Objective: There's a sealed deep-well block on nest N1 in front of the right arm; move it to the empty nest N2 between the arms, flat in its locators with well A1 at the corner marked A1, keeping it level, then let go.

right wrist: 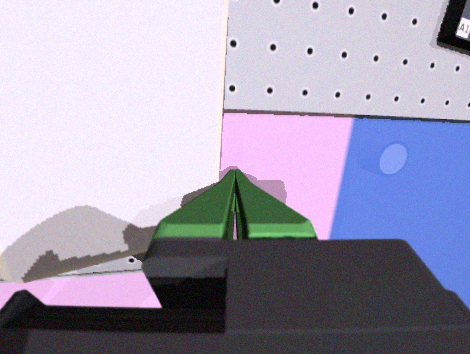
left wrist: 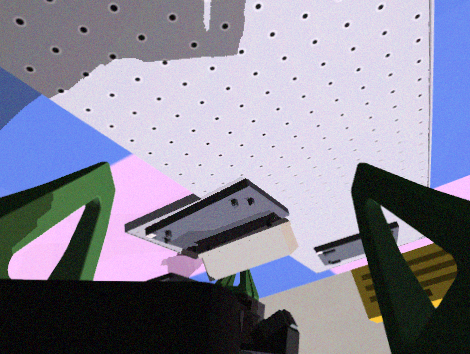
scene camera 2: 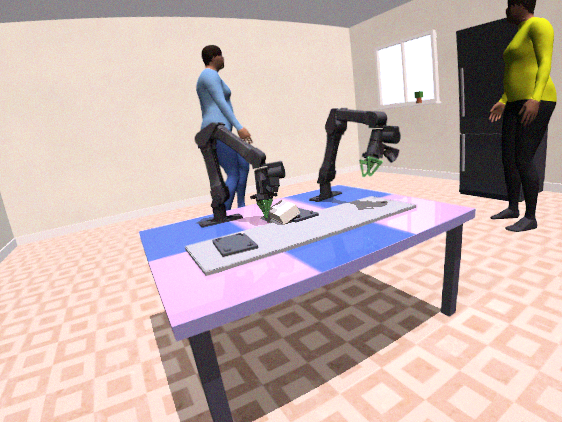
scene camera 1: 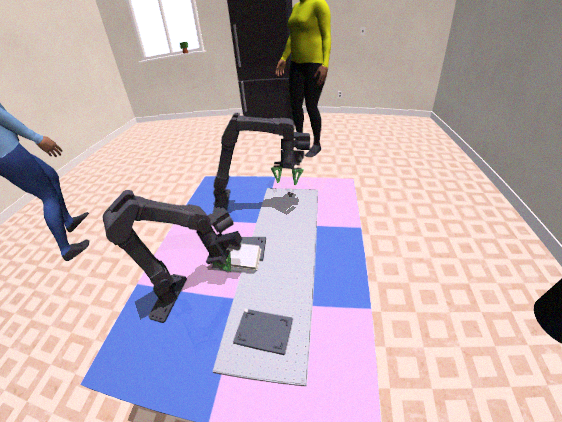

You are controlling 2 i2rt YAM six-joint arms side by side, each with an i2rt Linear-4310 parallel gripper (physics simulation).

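Places are measured from the left arm's base along level axes (x back, y right, z up), in millimetres.
Where they show: left gripper, fingertip midpoint: (left wrist: 233, 176) (scene camera 2: 366, 176) (scene camera 1: 286, 184); right gripper, fingertip midpoint: (right wrist: 234, 177) (scene camera 2: 266, 218) (scene camera 1: 229, 271); left arm's base, link origin: (scene camera 2: 326, 196) (scene camera 1: 222, 201); right arm's base, link origin: (scene camera 2: 221, 221) (scene camera 1: 168, 297).
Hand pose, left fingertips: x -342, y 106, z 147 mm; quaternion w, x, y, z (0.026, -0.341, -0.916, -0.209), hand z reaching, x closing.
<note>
Things, the pixels of their top centre, and the offset from my left fingertips. Level surfaces: height alone.
- white sealed block, top centre: (right wrist: 68, 107) (left wrist: 256, 273) (scene camera 1: 240, 250) (scene camera 2: 281, 203) dx +197, dy +319, dz -63 mm
- dark nest N2, top centre: (left wrist: 221, 232) (scene camera 1: 244, 245) (scene camera 2: 295, 210) dx +195, dy +251, dz -112 mm
- dark nest N1, top centre: (left wrist: 359, 250) (scene camera 1: 263, 329) (scene camera 2: 233, 240) dx +119, dy +610, dz -116 mm
- light perforated board, surface height: dz -134 mm
The white sealed block (scene camera 1: 246, 255) (scene camera 2: 285, 213) (left wrist: 252, 251) (right wrist: 110, 100) lies tilted and off-centre, partly on the dark nest N2 (scene camera 1: 263, 241) (scene camera 2: 310, 215) (left wrist: 215, 220) between the arms, one side past the nest's edge. Its well A1 cannot be made out. The dark nest N1 (scene camera 1: 263, 331) (scene camera 2: 235, 244) (left wrist: 342, 250) holds no block; its A1-marked corner (right wrist: 452, 30) shows in the right wrist view. My right gripper (scene camera 1: 227, 269) (scene camera 2: 267, 217) (right wrist: 234, 177) is shut, empty, its tips low beside the block. My left gripper (scene camera 1: 287, 182) (scene camera 2: 367, 175) (left wrist: 233, 176) is open, empty and high.
A light perforated board (scene camera 1: 290, 290) (scene camera 2: 330, 227) (left wrist: 300, 75) (right wrist: 320, 70) runs along the table and carries nest N1. The left gripper hangs over its far end. Two people (scene camera 1: 307, 35) (scene camera 1: 22, 165) stand beyond the table. A black fridge (scene camera 1: 260, 50) (scene camera 2: 480, 100) stands at the wall.
</note>
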